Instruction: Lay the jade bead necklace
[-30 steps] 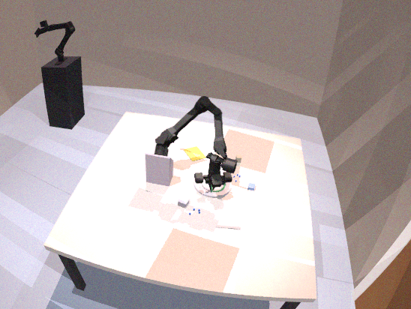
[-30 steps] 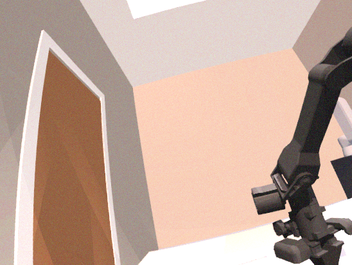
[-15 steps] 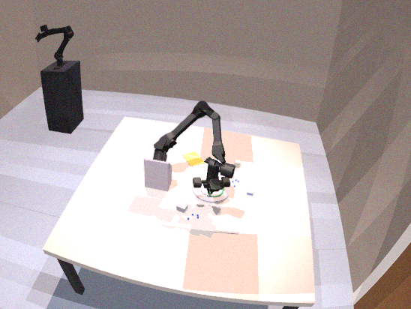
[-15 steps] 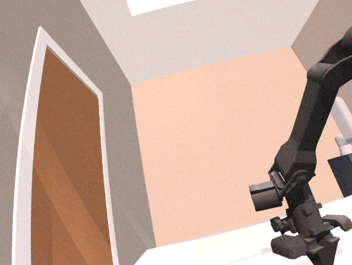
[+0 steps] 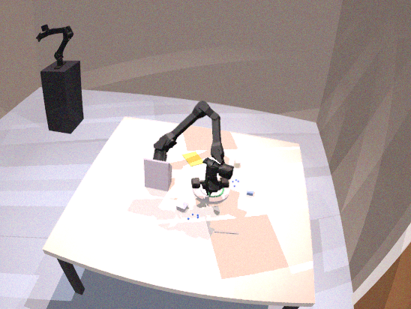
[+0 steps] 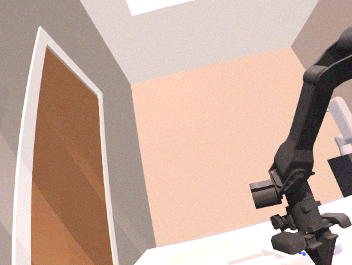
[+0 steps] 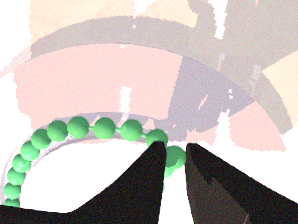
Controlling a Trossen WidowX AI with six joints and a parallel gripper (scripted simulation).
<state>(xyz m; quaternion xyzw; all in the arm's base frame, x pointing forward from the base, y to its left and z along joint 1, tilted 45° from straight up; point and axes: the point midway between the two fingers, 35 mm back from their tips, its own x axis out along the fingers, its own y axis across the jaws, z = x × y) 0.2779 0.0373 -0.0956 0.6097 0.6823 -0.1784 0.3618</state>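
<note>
Now: gripper tip 6 cm to the right of the round white bead board, 1 cm short of it and 1 cm above it. Also, from my gripper tip: thin rod 22 cm to the right, 12 cm ahead, 2 cm below; blue block 22 cm ahead, 9 cm to the left, 1 cm below; cream block 31 cm to the left, 13 cm ahead.
</note>
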